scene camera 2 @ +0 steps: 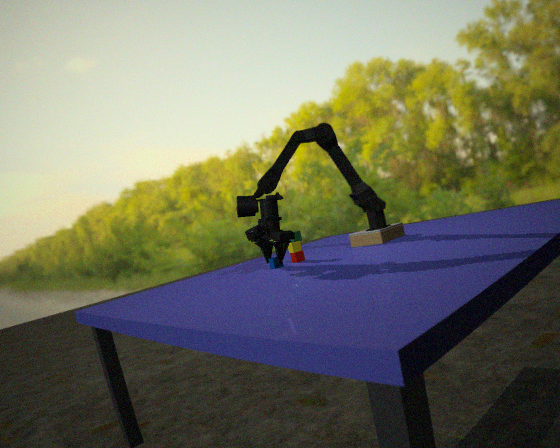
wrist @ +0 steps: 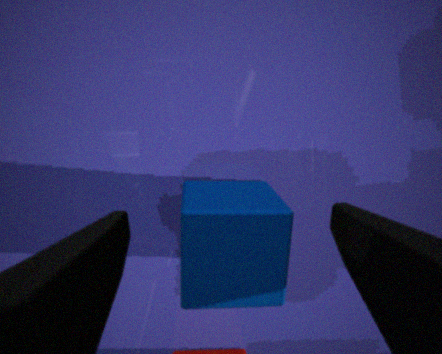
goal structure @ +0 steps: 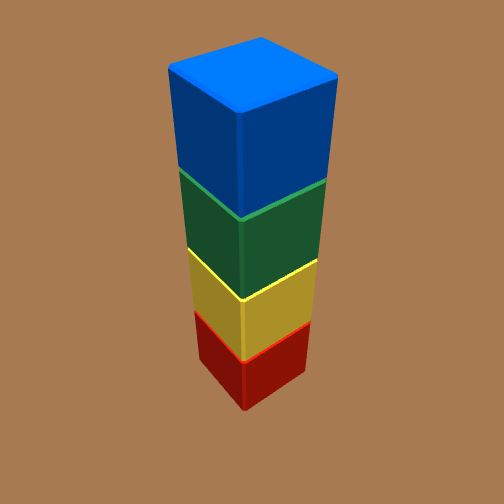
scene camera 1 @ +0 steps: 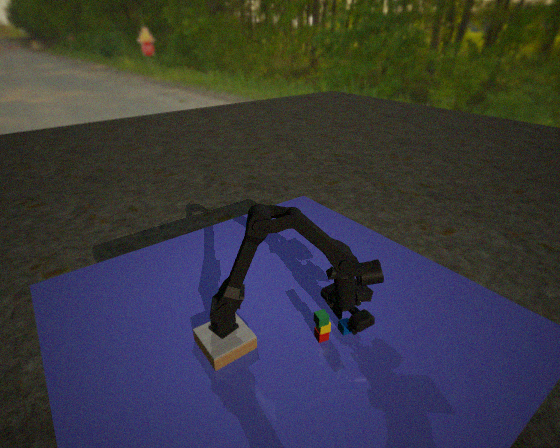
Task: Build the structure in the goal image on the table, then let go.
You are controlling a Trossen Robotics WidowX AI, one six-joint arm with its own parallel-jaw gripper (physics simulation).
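Note:
A blue cube (scene camera 1: 344,327) (scene camera 2: 273,263) (wrist: 236,257) sits on the table, between the spread fingers of my gripper (scene camera 1: 346,322) (scene camera 2: 274,263) (wrist: 231,219). The gripper is open, points down around the cube and shows a gap on both sides of it in the wrist view. Beside it stands an upright stack: a red cube (scene camera 1: 323,336) (scene camera 2: 297,256) at the bottom, a yellow cube (scene camera 1: 325,328) (scene camera 2: 295,247) in the middle and a green cube (scene camera 1: 321,317) (scene camera 2: 297,236) on top. A strip of the red cube (wrist: 210,351) shows at the bottom edge of the wrist view.
The blue-purple table (scene camera 1: 125,310) (scene camera 2: 240,320) carries the arm's base block (scene camera 1: 235,353) (scene camera 2: 377,237), on the far side of the stack from the blue cube. The stack stands close to the gripper, on the side toward the base. Shadows of the arm lie across the table.

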